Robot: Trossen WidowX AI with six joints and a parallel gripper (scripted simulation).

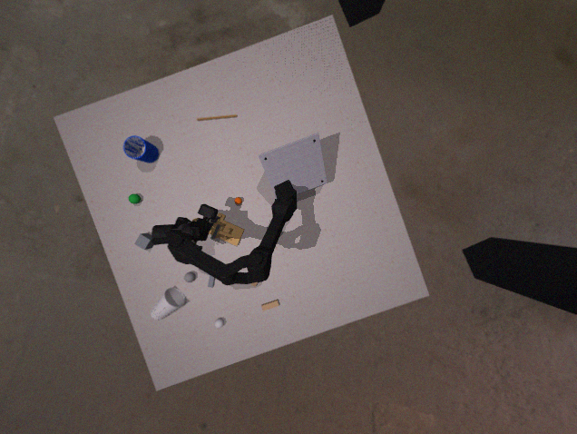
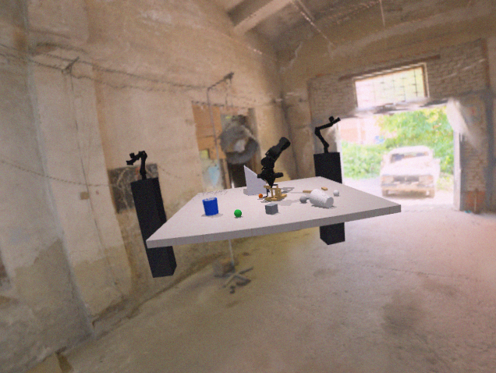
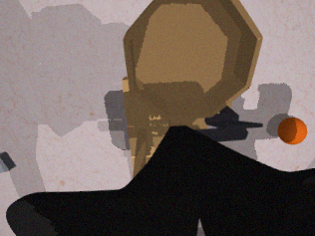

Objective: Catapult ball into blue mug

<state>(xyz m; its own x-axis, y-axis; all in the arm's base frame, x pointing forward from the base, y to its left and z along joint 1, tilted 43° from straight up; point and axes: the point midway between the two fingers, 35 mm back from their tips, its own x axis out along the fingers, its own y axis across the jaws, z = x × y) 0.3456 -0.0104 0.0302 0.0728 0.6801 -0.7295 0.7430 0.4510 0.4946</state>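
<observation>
Now: gripper tip 2 cm past the wooden catapult and 3 cm above it. The rest, counted from my gripper tip: small grey block (12 cm ahead, 21 cm to the left, 8 cm below); then grey ball (19 cm ahead, 16 cm to the left, 7 cm below); then orange ball (14 cm behind, 6 cm to the right, 7 cm below).
</observation>
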